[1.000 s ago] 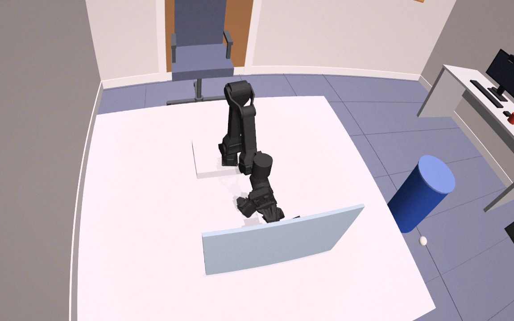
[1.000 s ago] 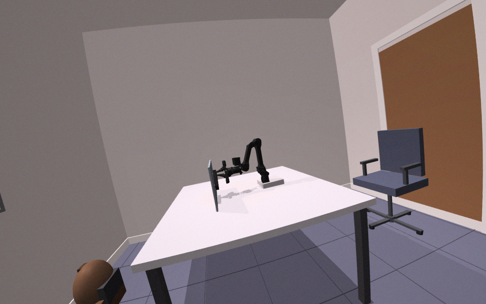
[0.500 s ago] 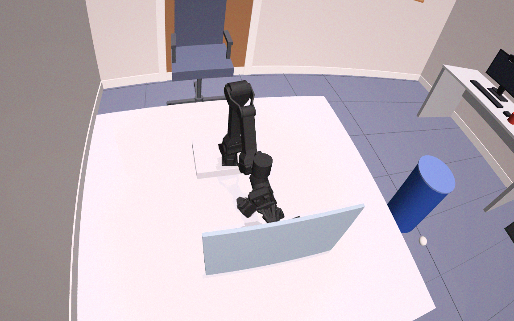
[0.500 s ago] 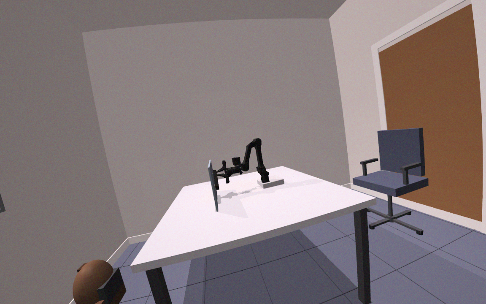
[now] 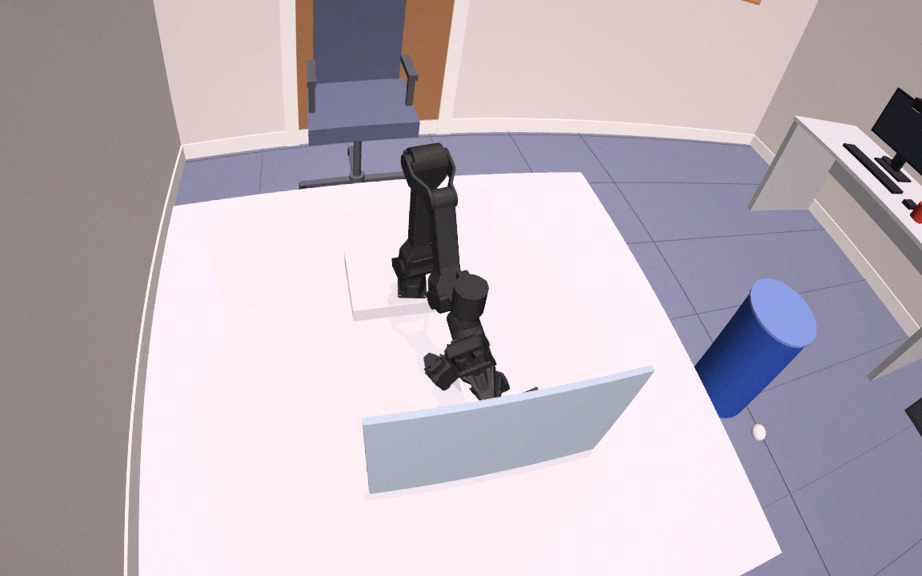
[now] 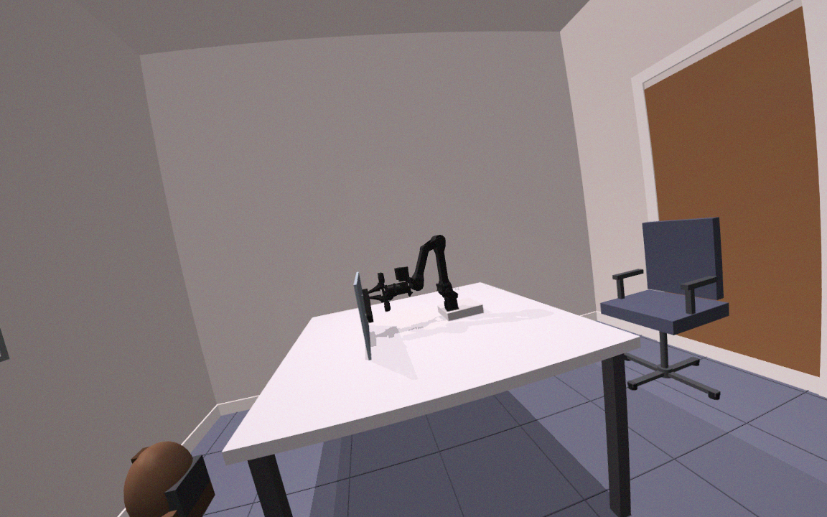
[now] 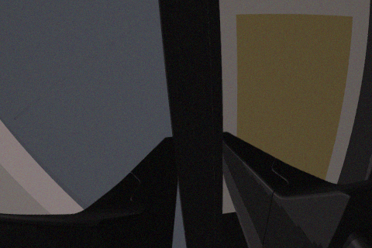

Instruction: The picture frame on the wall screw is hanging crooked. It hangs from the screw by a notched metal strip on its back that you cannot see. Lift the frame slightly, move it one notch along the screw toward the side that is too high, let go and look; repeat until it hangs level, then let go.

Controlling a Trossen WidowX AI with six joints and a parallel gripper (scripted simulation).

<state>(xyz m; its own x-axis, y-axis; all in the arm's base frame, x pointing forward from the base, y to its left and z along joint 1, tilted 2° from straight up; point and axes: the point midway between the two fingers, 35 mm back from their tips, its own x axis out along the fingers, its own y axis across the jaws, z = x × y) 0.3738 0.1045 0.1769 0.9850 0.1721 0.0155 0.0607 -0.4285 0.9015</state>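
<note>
My gripper tip is now 5 cm above the picture frame, 2 cm to the right of it and 1 cm short of it. Also, from my gripper tip: wall panel (6 cm below, 2 cm to the left, 2 cm ahead).
</note>
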